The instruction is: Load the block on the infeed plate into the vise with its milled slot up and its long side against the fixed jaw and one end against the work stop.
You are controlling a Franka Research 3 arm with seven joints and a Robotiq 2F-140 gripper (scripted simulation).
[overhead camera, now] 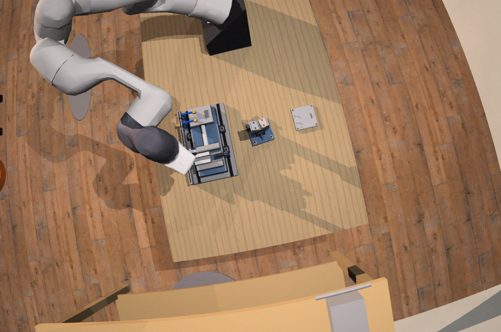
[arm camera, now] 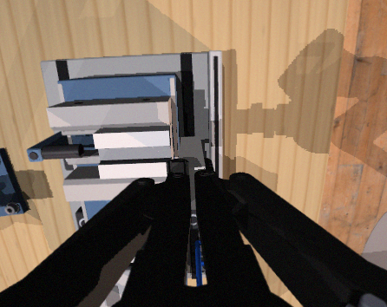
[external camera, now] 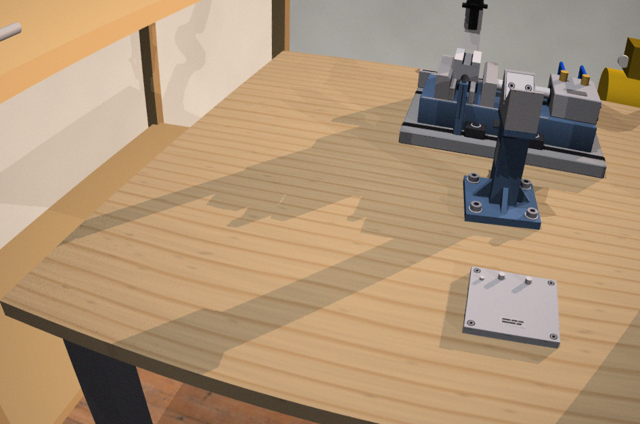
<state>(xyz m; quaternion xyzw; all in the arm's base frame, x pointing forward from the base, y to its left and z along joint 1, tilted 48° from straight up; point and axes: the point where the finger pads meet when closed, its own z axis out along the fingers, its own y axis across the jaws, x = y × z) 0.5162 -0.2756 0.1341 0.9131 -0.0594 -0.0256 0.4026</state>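
Now: the part 50 mm to the left of my hand and 40 mm below it. Round my hand: work stop 110 mm to the left, 50 mm below, 10 mm ahead; then moving jaw 70 mm to the left, 60 mm below, 30 mm behind; then fixed jaw 60 mm to the left, 60 mm below, 40 mm ahead.
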